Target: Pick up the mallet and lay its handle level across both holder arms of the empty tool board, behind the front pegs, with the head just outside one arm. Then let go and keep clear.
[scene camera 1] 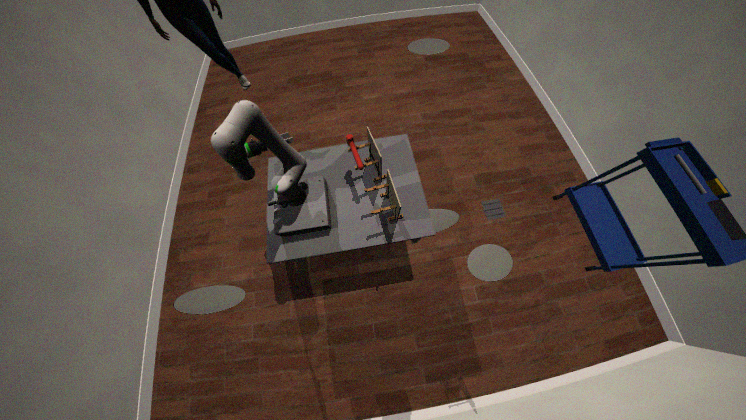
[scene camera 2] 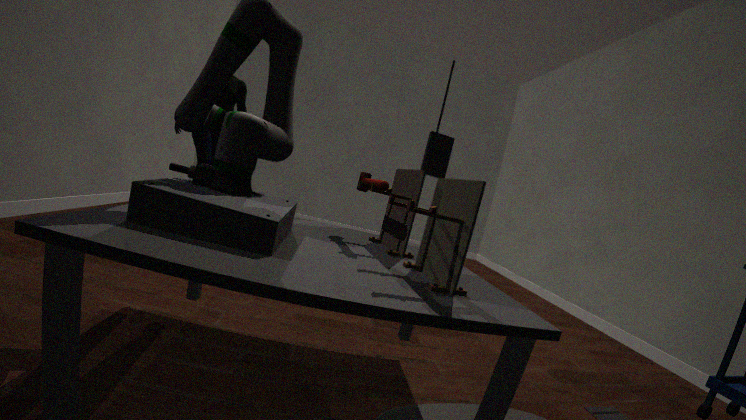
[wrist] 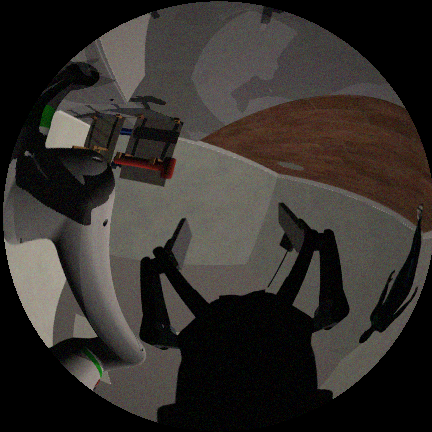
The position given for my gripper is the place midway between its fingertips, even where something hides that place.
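Observation:
My gripper (wrist: 233, 219): open, holding nothing. Tool board (scene camera 2: 452, 216) in sight. Another tool board (scene camera 2: 397, 224) visible.

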